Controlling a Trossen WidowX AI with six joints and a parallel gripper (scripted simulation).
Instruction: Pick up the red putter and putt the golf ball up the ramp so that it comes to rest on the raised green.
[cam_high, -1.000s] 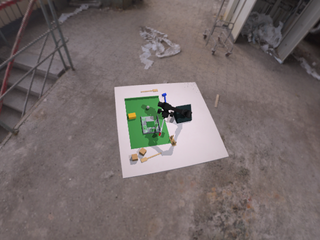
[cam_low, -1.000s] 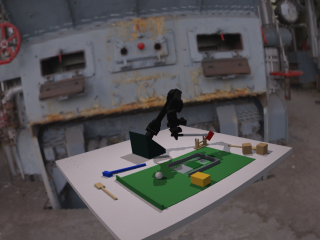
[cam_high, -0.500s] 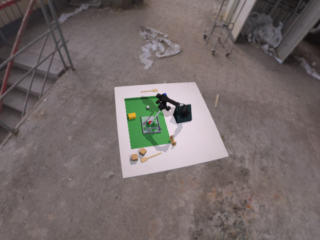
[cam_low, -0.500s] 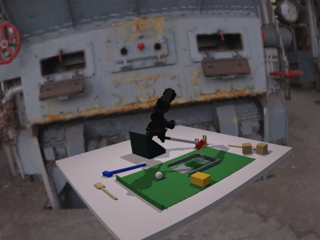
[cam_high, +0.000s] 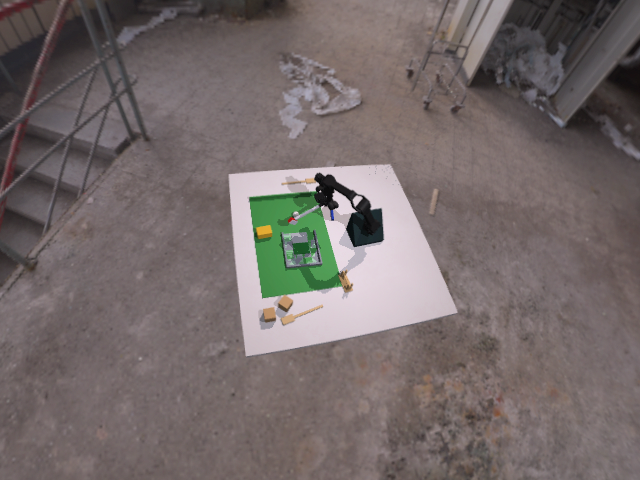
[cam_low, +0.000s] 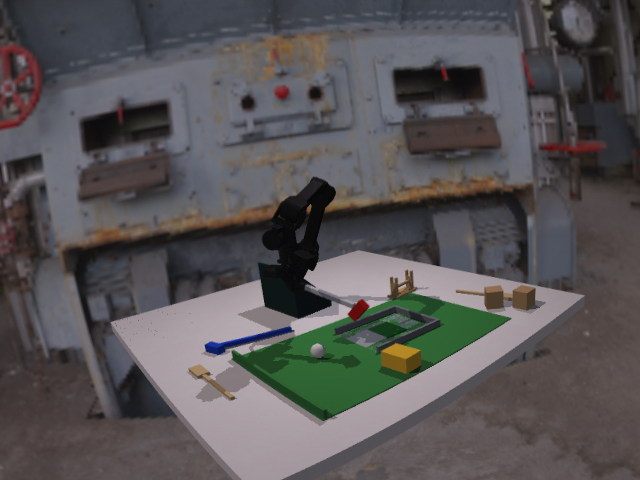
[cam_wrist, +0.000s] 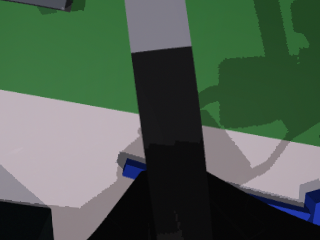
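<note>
My gripper tip is now 80 mm past the blue putter, 150 mm to the left of it and 140 mm above it. From my gripper tip the other things lie so: red putter (110 mm ahead, 50 mm to the left); white golf ball (170 mm ahead, 30 mm to the right, 130 mm below); green mat (200 mm ahead, 150 mm to the left, 150 mm below).
</note>
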